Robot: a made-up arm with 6 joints. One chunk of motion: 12 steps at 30 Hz.
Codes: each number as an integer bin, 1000 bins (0 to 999) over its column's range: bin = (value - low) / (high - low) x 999, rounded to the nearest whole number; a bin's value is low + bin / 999 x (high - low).
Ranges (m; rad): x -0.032..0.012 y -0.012..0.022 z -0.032..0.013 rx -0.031..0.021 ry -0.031..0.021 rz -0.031..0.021
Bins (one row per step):
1: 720 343 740 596 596 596
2: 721 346 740 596 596 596
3: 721 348 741 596 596 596
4: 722 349 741 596 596 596
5: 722 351 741 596 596 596
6: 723 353 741 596 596 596
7: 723 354 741 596 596 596
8: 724 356 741 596 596 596
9: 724 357 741 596 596 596
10: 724 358 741 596 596 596
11: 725 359 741 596 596 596
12: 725 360 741 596 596 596
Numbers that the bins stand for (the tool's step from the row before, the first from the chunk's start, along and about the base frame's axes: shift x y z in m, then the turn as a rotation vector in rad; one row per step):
1: -0.00029 -0.00033 0.00133 0.00002 0.00002 0.00002
2: -0.00024 -0.00022 0.00133 0.00002 0.00002 0.00002
3: -0.00024 -0.00016 0.00138 0.00002 0.00002 0.00002
4: -0.00020 -0.00012 0.00138 0.00002 0.00002 0.00002
5: -0.00020 -0.00005 0.00138 0.00002 0.00002 0.00002
6: -0.00016 0.00001 0.00138 0.00002 0.00002 0.00002
7: -0.00016 0.00005 0.00138 0.00002 0.00002 0.00002
8: -0.00011 0.00012 0.00138 0.00002 0.00002 0.00002
9: -0.00011 0.00015 0.00138 0.00002 0.00002 0.00002
10: -0.00011 0.00018 0.00138 0.00002 0.00002 0.00002
11: -0.00007 0.00022 0.00138 0.00002 0.00002 0.00002
12: -0.00007 0.00025 0.00138 0.00002 0.00002 0.00002

